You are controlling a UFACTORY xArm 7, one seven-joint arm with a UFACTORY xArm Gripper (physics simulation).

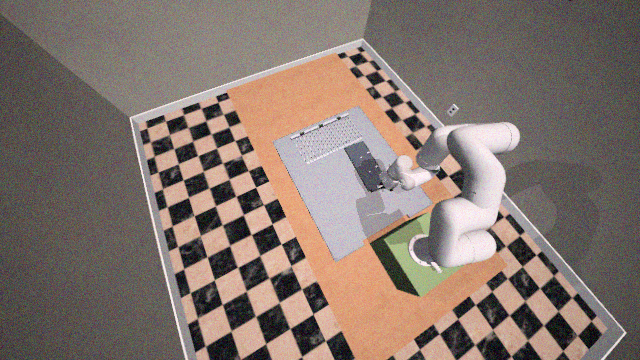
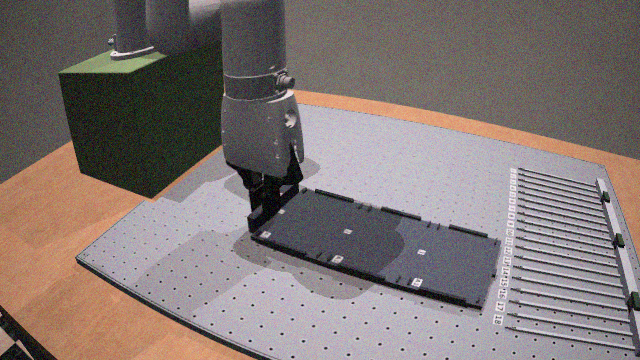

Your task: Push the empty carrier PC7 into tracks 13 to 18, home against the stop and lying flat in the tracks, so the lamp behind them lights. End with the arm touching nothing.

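Frame: origin at the arm's base, x ahead, y left, z up, level; millimetres.
Seen in the pictures: gripper, fingertip midpoint: (image 1: 382, 186) (image 2: 266, 213); arm's base, link origin: (image 1: 423, 249) (image 2: 140, 50).
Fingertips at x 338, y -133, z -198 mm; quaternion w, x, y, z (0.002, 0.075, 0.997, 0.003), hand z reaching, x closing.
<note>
Offsets run from my fingertips to a thing's middle. "pt": to the spot under its first point. Level surfaces: height alone.
The carrier PC7, a long dark plate @[dx +159, dy -1, dz -2 mm] (image 1: 356, 151) (image 2: 380, 247) with low edge strips and small white labels, is over the grey perforated board, its front end a small gap short of the numbered tracks @[pt dx +428, dy -115, dz -14 mm] (image 2: 570, 338). Its front end faces the labels of the higher-numbered tracks. Whether its underside rests fully on the board is hard to tell. My gripper (image 1: 383, 185) (image 2: 263, 206) points down at the carrier's rear end and is shut on its raised end wall. The stop bar (image 1: 311, 130) (image 2: 625, 270) stands at the far end of the tracks.
The grey board @[dz -17 mm] (image 1: 320, 200) (image 2: 210, 300) lies on an orange table @[dz -30 mm] (image 1: 295, 80) (image 2: 40, 215). Small dark green blocks @[pt dx +534, dy +78, dz +5 mm] (image 2: 619, 240) sit along the stop bar. The arm's green pedestal (image 1: 425, 280) (image 2: 140, 125) stands behind the carrier's rear end. A wall stands beyond the table.
</note>
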